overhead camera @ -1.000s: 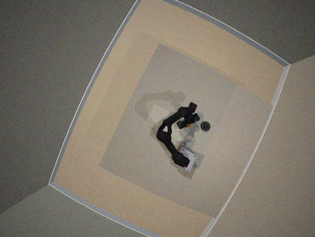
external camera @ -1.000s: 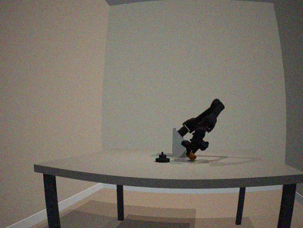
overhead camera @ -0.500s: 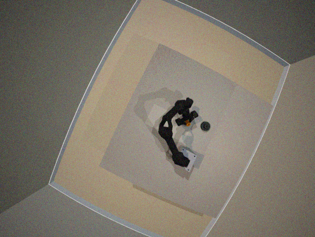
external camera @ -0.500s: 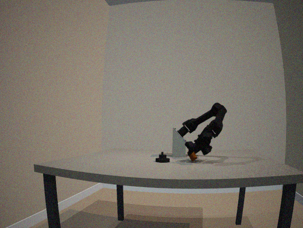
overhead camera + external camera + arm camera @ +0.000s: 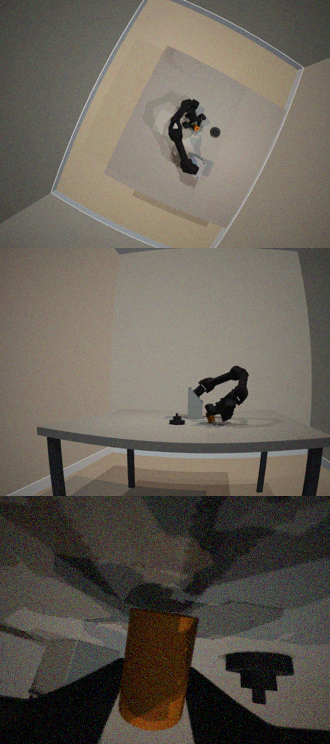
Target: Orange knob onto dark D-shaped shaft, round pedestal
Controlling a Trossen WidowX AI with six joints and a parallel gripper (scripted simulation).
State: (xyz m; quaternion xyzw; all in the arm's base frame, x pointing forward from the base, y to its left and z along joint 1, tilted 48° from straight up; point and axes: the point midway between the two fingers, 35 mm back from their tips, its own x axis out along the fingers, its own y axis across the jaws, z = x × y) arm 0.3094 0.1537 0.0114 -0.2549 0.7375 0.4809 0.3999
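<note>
My gripper tip is 10 mm to the right of the orange knob and 10 mm short of it. Also, from my gripper tip: dark round pedestal 180 mm to the right, 40 mm ahead, 10 mm below.
</note>
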